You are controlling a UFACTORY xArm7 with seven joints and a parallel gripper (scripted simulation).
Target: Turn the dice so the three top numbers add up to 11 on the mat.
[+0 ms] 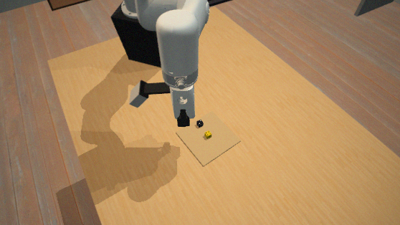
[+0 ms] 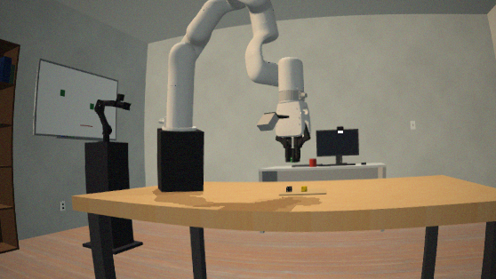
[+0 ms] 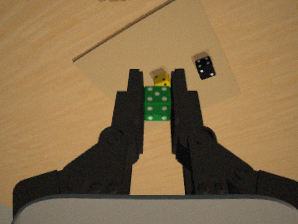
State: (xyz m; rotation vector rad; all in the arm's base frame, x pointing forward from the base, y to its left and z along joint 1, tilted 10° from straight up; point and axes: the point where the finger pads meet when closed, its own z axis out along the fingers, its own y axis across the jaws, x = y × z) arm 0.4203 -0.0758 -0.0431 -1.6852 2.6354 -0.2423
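Now: the yellow die 20 mm ahead of my hand, 70 mm to the left of it and 110 mm below it. From my hand the other things lie so: black die (30 mm behind, 70 mm to the left, 110 mm below); green die (10 mm to the left, 10 mm below); tan mat (20 mm ahead, 70 mm to the left, 120 mm below).
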